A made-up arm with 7 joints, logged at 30 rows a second.
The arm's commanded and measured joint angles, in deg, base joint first. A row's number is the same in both.
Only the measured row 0 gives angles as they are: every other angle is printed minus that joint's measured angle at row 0.
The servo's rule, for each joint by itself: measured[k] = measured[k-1] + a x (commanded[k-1-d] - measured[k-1]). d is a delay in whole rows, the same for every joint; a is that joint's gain. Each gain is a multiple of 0.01, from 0.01 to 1. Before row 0 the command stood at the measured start. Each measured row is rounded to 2 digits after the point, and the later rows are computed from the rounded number. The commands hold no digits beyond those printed.
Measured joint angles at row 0:
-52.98, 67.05, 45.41, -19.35, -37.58, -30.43, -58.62
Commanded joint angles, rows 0 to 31:
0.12, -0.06, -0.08, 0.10, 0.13, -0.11, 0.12
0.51, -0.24, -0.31, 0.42, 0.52, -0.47, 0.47
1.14, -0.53, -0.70, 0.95, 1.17, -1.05, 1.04
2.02, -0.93, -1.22, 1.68, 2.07, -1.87, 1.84
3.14, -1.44, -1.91, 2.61, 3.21, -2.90, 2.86
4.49, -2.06, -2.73, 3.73, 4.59, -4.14, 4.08
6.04, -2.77, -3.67, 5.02, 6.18, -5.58, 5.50
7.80, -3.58, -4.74, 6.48, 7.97, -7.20, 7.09
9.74, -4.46, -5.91, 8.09, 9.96, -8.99, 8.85
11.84, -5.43, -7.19, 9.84, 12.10, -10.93, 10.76
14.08, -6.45, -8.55, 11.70, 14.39, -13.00, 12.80
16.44, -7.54, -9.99, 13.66, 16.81, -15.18, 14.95
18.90, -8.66, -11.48, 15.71, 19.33, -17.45, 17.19
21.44, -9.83, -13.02, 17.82, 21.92, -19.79, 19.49
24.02, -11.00, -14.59, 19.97, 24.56, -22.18, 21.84
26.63, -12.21, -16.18, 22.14, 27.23, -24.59, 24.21
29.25, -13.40, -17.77, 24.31, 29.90, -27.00, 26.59
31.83, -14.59, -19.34, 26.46, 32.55, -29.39, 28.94
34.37, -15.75, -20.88, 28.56, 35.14, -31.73, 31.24
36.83, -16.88, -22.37, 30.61, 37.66, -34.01, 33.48
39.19, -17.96, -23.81, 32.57, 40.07, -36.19, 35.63
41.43, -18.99, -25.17, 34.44, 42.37, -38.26, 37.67
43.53, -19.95, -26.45, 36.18, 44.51, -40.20, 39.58
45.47, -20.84, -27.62, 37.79, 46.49, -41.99, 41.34
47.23, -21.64, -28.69, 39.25, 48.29, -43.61, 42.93
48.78, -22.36, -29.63, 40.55, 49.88, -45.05, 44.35
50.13, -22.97, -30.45, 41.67, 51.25, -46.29, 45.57
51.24, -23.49, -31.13, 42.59, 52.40, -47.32, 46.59
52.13, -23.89, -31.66, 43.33, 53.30, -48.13, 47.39
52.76, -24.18, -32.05, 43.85, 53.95, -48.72, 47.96
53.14, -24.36, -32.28, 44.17, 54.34, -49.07, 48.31
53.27, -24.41, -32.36, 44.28, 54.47, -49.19, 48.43
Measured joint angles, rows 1 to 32:
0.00, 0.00, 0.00, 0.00, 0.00, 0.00, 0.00
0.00, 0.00, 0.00, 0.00, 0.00, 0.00, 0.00
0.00, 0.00, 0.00, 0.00, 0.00, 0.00, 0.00
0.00, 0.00, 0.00, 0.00, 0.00, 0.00, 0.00
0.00, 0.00, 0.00, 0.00, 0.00, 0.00, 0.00
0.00, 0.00, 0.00, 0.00, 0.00, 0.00, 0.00
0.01, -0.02, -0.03, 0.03, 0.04, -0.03, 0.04
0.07, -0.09, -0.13, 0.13, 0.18, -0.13, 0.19
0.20, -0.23, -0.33, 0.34, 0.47, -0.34, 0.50
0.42, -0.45, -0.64, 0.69, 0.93, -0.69, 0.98
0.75, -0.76, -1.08, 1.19, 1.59, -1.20, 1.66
1.20, -1.16, -1.66, 1.85, 2.46, -1.88, 2.53
1.78, -1.66, -2.36, 2.67, 3.54, -2.73, 3.60
2.50, -2.26, -3.19, 3.66, 4.82, -3.76, 4.86
3.37, -2.94, -4.14, 4.81, 6.31, -4.96, 6.30
4.39, -3.71, -5.21, 6.12, 7.99, -6.33, 7.91
5.55, -4.56, -6.38, 7.57, 9.85, -7.86, 9.67
6.86, -5.48, -7.64, 9.15, 11.87, -9.54, 11.57
8.30, -6.47, -8.98, 10.86, 14.03, -11.36, 13.59
9.88, -7.51, -10.39, 12.67, 16.32, -13.30, 15.71
11.58, -8.59, -11.86, 14.57, 18.71, -15.34, 17.92
13.39, -9.71, -13.37, 16.54, 21.18, -17.47, 20.18
15.29, -10.85, -14.91, 18.56, 23.71, -19.66, 22.49
17.27, -12.01, -16.46, 20.61, 26.27, -21.90, 24.81
19.32, -13.17, -18.01, 22.68, 28.84, -24.16, 27.12
21.42, -14.32, -19.54, 24.74, 31.40, -26.43, 29.41
23.55, -15.45, -21.03, 26.78, 33.91, -28.67, 31.65
25.70, -16.55, -22.48, 28.77, 36.36, -30.88, 33.82
27.84, -17.60, -23.87, 30.70, 38.72, -33.02, 35.89
29.96, -18.60, -25.18, 32.54, 40.97, -35.08, 37.85
32.03, -19.54, -26.41, 34.28, 43.09, -37.04, 39.68
34.04, -20.41, -27.54, 35.91, 45.06, -38.88, 41.36
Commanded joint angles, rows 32 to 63:
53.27, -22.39, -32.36, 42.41, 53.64, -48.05, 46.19
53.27, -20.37, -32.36, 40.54, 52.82, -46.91, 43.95
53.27, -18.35, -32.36, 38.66, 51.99, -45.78, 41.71
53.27, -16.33, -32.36, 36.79, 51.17, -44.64, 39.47
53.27, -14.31, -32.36, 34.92, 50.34, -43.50, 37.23
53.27, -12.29, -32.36, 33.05, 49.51, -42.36, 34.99
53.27, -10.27, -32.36, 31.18, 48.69, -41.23, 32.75
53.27, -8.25, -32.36, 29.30, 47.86, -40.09, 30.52
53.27, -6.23, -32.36, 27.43, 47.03, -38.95, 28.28
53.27, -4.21, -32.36, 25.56, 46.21, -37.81, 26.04
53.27, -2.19, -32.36, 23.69, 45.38, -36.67, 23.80
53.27, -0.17, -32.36, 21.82, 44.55, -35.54, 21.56
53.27, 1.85, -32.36, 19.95, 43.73, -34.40, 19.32
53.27, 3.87, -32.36, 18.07, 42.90, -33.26, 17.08
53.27, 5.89, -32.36, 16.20, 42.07, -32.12, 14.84
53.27, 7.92, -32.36, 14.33, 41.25, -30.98, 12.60
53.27, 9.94, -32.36, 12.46, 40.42, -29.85, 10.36
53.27, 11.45, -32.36, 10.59, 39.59, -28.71, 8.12
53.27, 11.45, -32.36, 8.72, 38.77, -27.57, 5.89
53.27, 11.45, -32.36, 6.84, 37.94, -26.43, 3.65
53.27, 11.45, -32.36, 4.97, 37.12, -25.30, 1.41
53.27, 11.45, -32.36, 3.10, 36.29, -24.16, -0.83
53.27, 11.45, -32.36, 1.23, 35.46, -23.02, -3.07
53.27, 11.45, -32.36, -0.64, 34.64, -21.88, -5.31
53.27, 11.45, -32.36, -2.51, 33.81, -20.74, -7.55
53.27, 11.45, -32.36, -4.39, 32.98, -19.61, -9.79
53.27, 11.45, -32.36, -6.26, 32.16, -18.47, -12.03
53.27, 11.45, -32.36, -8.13, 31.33, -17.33, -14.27
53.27, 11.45, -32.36, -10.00, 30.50, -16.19, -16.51
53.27, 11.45, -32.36, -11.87, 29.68, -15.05, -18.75
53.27, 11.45, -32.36, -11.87, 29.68, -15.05, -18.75
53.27, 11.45, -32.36, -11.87, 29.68, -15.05, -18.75
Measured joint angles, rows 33 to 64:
35.97, -21.20, -28.56, 37.41, 46.86, -40.58, 42.88
37.80, -21.91, -29.46, 38.76, 48.47, -42.13, 44.22
39.52, -22.52, -30.23, 39.95, 49.87, -43.51, 45.36
41.11, -23.03, -30.87, 40.96, 51.05, -44.71, 46.30
42.55, -23.44, -31.36, 41.79, 52.00, -45.71, 47.02
43.84, -23.74, -31.71, 42.44, 52.72, -46.51, 47.53
44.97, -23.32, -31.94, 42.43, 52.99, -46.86, 47.05
45.97, -22.41, -32.09, 41.94, 52.94, -46.87, 45.93
46.85, -21.15, -32.18, 41.09, 52.66, -46.62, 44.41
47.62, -19.66, -32.24, 39.97, 52.23, -46.16, 42.63
48.30, -18.00, -32.28, 38.66, 51.68, -45.55, 40.69
48.90, -16.23, -32.31, 37.20, 51.05, -44.82, 38.64
49.42, -14.38, -32.33, 35.63, 50.37, -43.99, 36.52
49.88, -12.48, -32.34, 33.98, 49.64, -43.09, 34.36
50.29, -10.54, -32.35, 32.28, 48.88, -42.14, 32.17
50.65, -8.58, -32.35, 30.53, 48.11, -41.14, 29.96
50.96, -6.60, -32.35, 28.75, 47.32, -40.11, 27.74
51.24, -4.61, -32.35, 26.95, 46.52, -39.06, 25.52
51.48, -2.61, -32.35, 25.13, 45.71, -37.99, 23.29
51.69, -0.60, -32.35, 23.29, 44.90, -36.90, 21.05
51.88, 1.41, -32.35, 21.45, 44.08, -35.80, 18.81
52.05, 3.43, -32.35, 19.60, 43.26, -34.69, 16.57
52.20, 5.45, -32.35, 17.74, 42.44, -33.58, 14.33
52.33, 7.31, -32.35, 15.88, 41.61, -32.46, 12.09
52.44, 8.59, -32.35, 14.02, 40.79, -31.34, 9.86
52.54, 9.48, -32.35, 12.15, 39.96, -30.21, 7.62
52.63, 10.09, -32.35, 10.28, 39.14, -29.08, 5.38
52.71, 10.51, -32.35, 8.41, 38.31, -27.95, 3.14
52.78, 10.80, -32.35, 6.54, 37.48, -26.82, 0.90
52.84, 11.00, -32.35, 4.67, 36.66, -25.68, -1.34
52.89, 11.14, -32.35, 2.80, 35.83, -24.54, -3.58
52.94, 11.24, -32.35, 0.93, 35.00, -23.41, -5.82

